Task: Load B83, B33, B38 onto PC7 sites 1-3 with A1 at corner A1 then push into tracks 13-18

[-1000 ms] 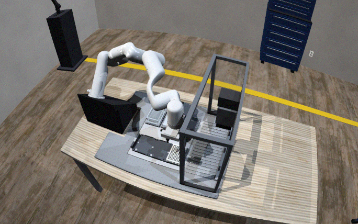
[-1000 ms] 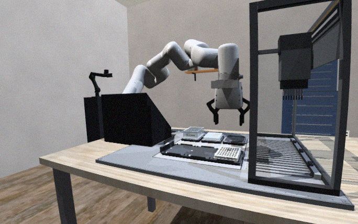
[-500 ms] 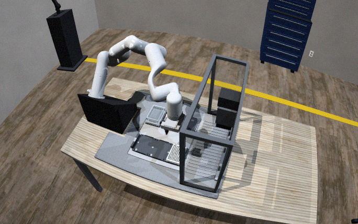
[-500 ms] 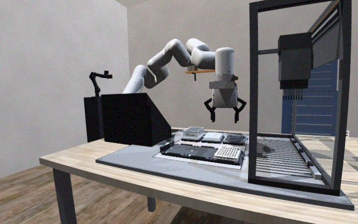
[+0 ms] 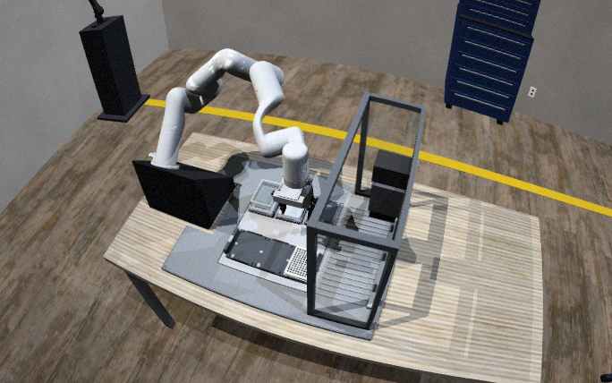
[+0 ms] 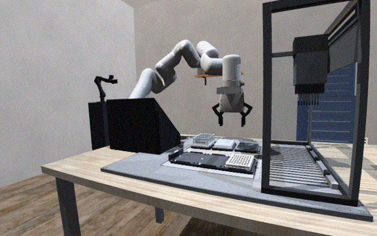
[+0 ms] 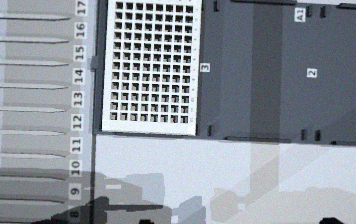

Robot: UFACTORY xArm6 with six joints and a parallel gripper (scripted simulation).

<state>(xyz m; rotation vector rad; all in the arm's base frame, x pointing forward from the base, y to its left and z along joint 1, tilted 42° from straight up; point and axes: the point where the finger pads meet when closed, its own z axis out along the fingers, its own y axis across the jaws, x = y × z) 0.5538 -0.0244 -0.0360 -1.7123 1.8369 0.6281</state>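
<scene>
Right now my hand is 50 mm past the nest s2, 130 mm to the right of it and 130 mm above it. The rest, counted from my hand: deep-well block B83: 160 mm behind, 140 mm to the left, 110 mm below; then nest s3: 60 mm ahead, 130 mm to the left, 130 mm below; then dark carrier PC7: 60 mm behind, 110 mm to the right, 120 mm below.
</scene>
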